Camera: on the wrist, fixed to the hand. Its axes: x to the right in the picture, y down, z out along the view.
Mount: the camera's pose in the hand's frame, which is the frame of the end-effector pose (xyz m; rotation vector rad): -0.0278 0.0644 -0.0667 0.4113 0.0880 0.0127
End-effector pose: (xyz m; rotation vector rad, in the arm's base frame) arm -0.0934 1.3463 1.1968 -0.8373 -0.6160 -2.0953
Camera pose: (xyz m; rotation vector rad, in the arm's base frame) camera -0.0520 1.2787 1.1412 -0.5109 -0.9487 -1.8884
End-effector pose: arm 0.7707 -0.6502 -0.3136 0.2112 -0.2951 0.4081
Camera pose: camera 0.7353 -0.5851 -0.3758 0.5925 -0.1230 0.4871
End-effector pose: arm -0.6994 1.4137 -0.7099 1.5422 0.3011 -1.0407
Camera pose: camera -0.6410 1.4654 -0.6526 1.9591 0.1410 -1.0710
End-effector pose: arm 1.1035 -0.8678 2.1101 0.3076 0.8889 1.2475
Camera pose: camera 1.0096 -0.8888 2.1205 0.5884 1.2216 1.0894
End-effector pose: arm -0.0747 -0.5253 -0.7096 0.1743 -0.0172 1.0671
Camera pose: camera -0.1490 -0.5091 -0.7695 0.4983 0.2825 1.0810
